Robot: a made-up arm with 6 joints.
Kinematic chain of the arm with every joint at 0, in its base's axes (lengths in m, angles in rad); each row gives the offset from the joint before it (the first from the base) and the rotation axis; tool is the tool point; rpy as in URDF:
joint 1: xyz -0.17 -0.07 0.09 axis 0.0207 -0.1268 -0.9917
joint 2: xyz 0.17 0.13 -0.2 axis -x
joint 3: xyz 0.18 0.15 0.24 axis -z
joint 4: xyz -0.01 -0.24 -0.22 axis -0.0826 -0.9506 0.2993
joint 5: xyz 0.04 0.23 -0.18 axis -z
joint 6: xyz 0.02 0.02 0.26 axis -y
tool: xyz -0.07 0.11 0.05 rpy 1.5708 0 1.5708
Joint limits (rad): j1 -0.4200..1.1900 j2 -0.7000..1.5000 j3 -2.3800..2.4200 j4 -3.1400..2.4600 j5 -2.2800..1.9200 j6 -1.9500..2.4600
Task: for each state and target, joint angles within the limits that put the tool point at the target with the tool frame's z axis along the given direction. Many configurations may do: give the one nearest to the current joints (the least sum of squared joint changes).
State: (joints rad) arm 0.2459 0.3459 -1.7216 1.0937 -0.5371 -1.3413
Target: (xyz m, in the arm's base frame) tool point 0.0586 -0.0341 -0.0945 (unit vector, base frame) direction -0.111 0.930 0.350
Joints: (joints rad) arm 0.1446 -0.2094 -1.3783 1.1695 -0.2349 -0.8781
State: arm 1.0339 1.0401 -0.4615 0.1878 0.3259 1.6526
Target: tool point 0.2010 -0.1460 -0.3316 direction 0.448 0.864 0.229
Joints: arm 0.7590 1.4979 -0.5568 0.2708 0.2541 1.5973
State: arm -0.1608 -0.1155 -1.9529 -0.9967 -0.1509 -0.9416
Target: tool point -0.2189 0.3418 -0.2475 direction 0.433 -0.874 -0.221
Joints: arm -0.4200 0.6598 -2.3713 -1.2405 -0.6174 -0.9889
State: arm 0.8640 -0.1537 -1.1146 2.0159 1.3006 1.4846
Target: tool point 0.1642 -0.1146 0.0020 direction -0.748 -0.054 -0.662
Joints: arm 0.8255 -0.2786 -1.0078 1.8369 1.3198 1.9768
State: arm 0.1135 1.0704 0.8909 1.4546 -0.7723 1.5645
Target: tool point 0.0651 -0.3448 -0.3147 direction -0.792 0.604 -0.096
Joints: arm 0.9368 1.5000 0.6056 1.7586 -0.6205 1.9926
